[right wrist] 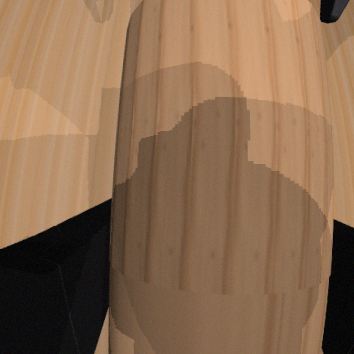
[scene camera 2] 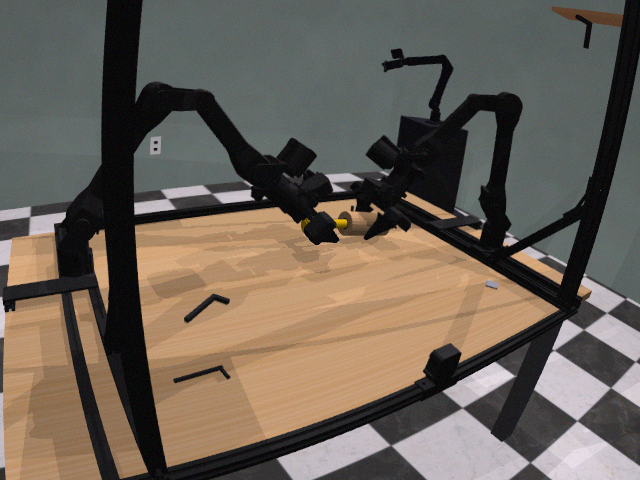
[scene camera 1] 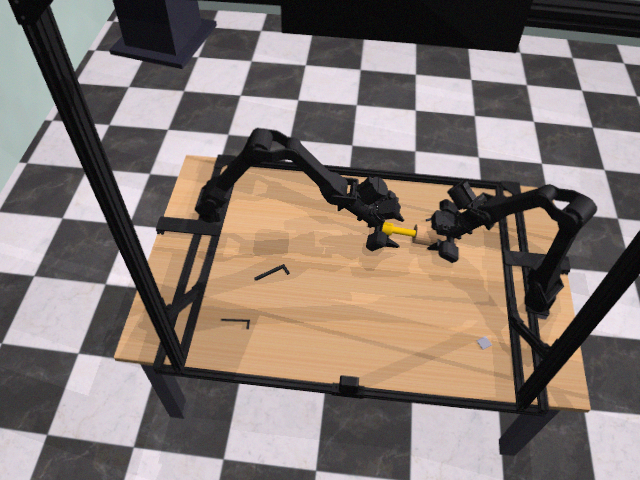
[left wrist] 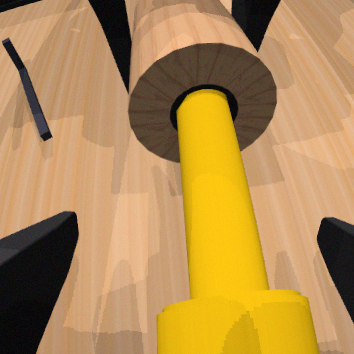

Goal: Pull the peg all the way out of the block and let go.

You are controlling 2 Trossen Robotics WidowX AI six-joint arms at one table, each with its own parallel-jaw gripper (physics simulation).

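Places are measured from the left arm's base along level axes (x ahead, y left, z up), in centimetres.
Where they show: left gripper, fingertip midpoint: (scene camera 1: 401, 233) (left wrist: 202, 227); right gripper, fingertip midpoint: (right wrist: 207, 211) (scene camera 2: 357, 233) (scene camera 1: 428, 240); left arm's base, link origin: (scene camera 2: 76, 272) (scene camera 1: 211, 216); right arm's base, link origin: (scene camera 2: 491, 245) (scene camera 1: 537, 304).
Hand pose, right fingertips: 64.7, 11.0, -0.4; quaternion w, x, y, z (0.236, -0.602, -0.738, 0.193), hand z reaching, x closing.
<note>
Each offset is from my right fingertips to the centre of the thing, as dx, dy, dz. "*": to the spot under its first point.
A yellow peg @(-8.7, -1.7, +3.4) (scene camera 1: 400, 230) (scene camera 2: 341, 223) (left wrist: 218, 197) with a thicker head sticks out of a round wooden block @(+1.5, +0.0, +2.3) (scene camera 1: 424, 235) (scene camera 2: 358, 222) (left wrist: 154, 116) (right wrist: 221, 175). In the left wrist view its shaft still enters the block's hole. My left gripper (scene camera 1: 394, 230) (scene camera 2: 318, 221) (left wrist: 202, 227) is open, with its fingers standing wide on either side of the peg's head and not touching it. My right gripper (scene camera 1: 432, 234) (scene camera 2: 366, 220) (right wrist: 207, 211) is shut on the block and holds it above the table.
Two black L-shaped pieces @(-40.3, -24.7, -1.1) (scene camera 1: 272, 271) @(-44.7, -42.2, -1.2) (scene camera 1: 237, 321) (scene camera 2: 206, 307) (scene camera 2: 201, 372) lie on the left part of the wooden table. A small grey square @(* +20.4, -28.5, -1.2) (scene camera 1: 484, 343) (scene camera 2: 491, 285) lies near the right front. A black frame with a clamp (scene camera 1: 349, 382) rims the table.
</note>
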